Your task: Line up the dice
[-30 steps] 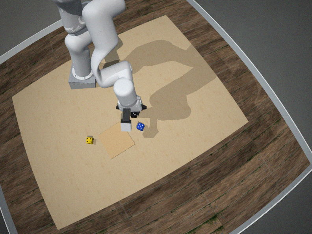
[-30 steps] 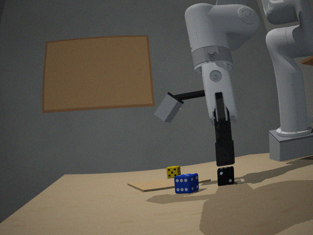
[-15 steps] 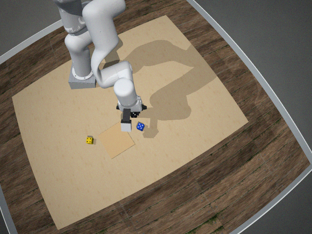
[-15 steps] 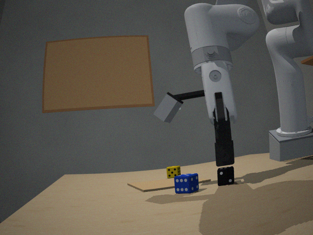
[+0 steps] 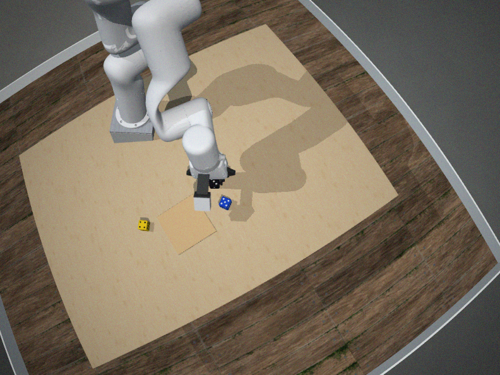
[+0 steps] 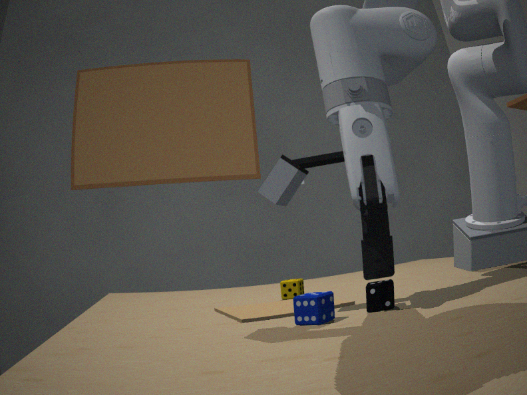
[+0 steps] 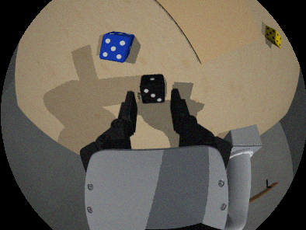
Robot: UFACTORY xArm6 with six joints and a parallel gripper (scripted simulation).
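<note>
The black die lies 40 mm below my hand. Also, from my hand: thin tan mat (130 mm to the right, 90 mm ahead, 50 mm below); blue die (70 mm ahead, 40 mm below, 10 mm to the left); yellow die (260 mm to the right, 60 mm ahead, 40 mm below).
</note>
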